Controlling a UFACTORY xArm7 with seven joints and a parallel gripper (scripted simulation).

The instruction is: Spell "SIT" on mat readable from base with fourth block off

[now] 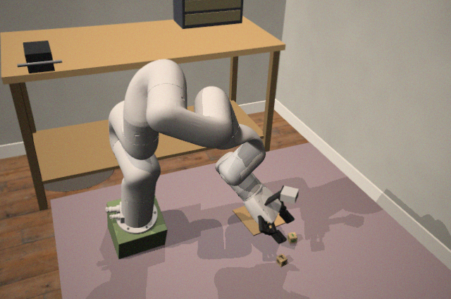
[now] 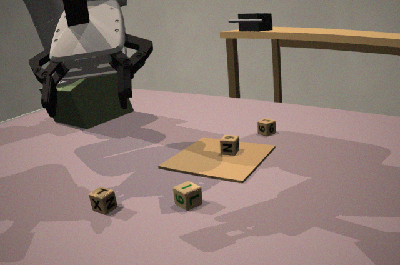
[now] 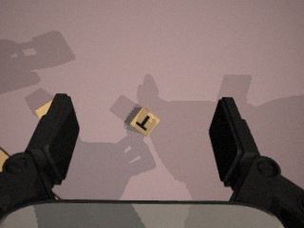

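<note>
My gripper is now 22 cm to the right of the tan mat and 14 cm above it. Also, from my hand: wooden block 13 cm below.
</note>
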